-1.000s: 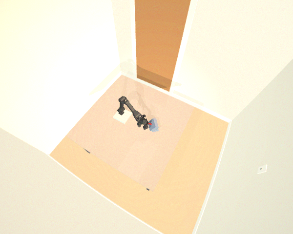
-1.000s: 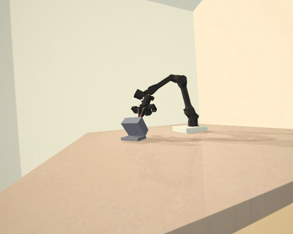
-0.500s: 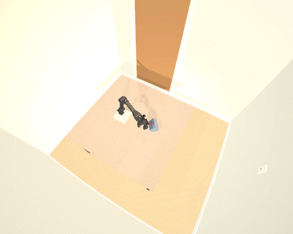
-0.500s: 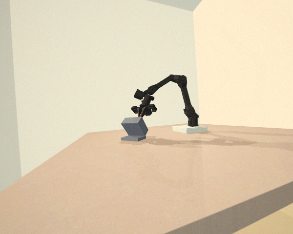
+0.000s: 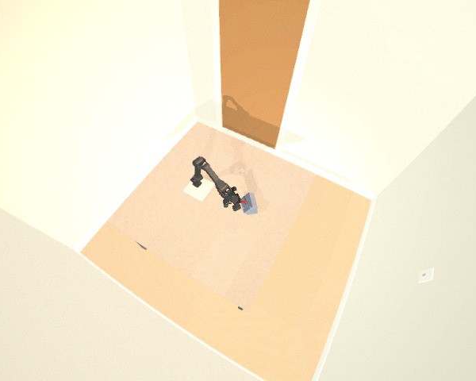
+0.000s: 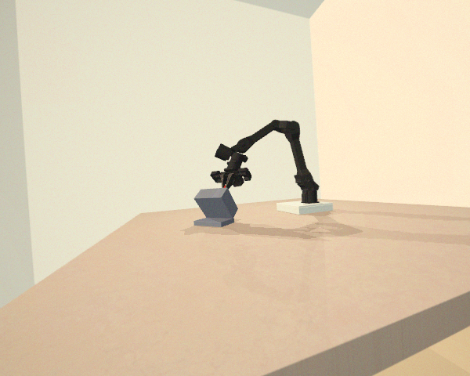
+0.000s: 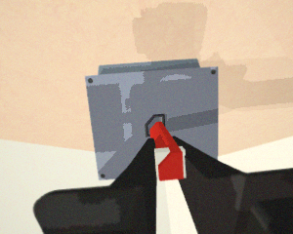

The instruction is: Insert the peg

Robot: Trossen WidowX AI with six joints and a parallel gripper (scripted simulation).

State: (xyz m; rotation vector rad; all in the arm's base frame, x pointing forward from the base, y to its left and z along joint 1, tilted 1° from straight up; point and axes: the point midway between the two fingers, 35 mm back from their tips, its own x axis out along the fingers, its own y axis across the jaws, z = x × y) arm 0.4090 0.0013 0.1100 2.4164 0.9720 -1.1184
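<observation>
My gripper tip is now 10 mm past the red peg, 10 mm to the left of it and 10 mm below it. From my gripper tip the other things lie so: sloped panel: 40 mm ahead, 40 mm to the left, 50 mm below; flat foot: 60 mm ahead, 60 mm to the left, 120 mm below.
</observation>
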